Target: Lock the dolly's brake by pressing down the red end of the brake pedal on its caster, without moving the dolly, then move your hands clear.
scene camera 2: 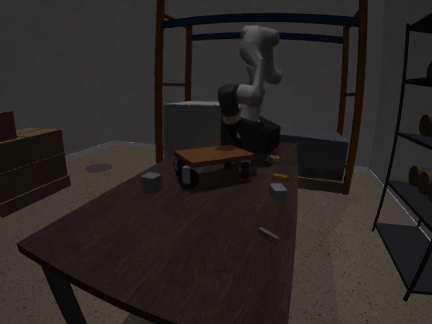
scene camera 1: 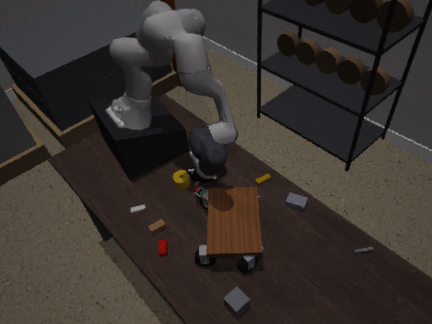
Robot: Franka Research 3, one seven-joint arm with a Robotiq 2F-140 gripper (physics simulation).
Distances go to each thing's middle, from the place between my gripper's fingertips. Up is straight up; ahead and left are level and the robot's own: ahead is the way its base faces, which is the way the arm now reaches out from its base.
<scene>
I see my gripper 260 mm short of the dolly (scene camera 1: 233, 226), 80 mm to the left of it and 20 mm below it.
</scene>
